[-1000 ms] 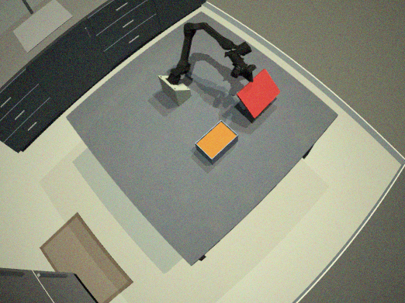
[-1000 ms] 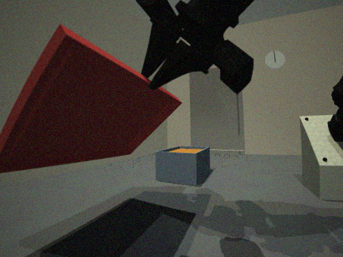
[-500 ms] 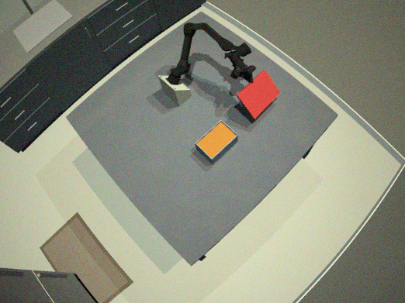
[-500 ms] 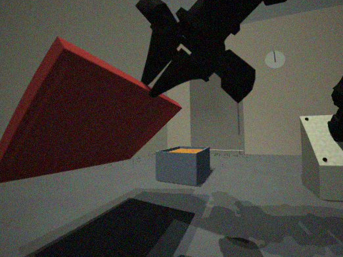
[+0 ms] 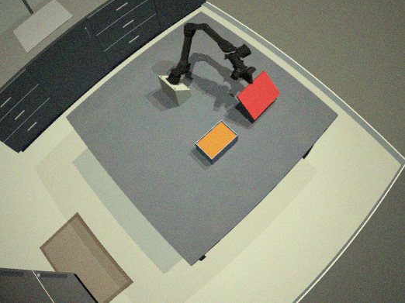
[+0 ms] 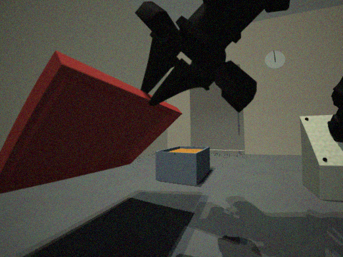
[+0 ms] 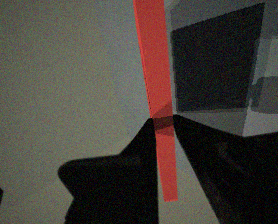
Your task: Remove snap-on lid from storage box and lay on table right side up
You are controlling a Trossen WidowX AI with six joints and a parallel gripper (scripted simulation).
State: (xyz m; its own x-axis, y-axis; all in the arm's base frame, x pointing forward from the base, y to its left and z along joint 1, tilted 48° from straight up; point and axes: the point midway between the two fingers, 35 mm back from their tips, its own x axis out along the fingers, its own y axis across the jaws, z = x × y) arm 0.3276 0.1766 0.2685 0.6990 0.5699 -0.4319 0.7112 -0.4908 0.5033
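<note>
The red lid is 60 mm ahead of my gripper tip, 50 mm below it and 10 mm to the left of it. Also, from my gripper tip: grey-blue storage box 350 mm to the right, 150 mm below, 90 mm ahead.
</note>
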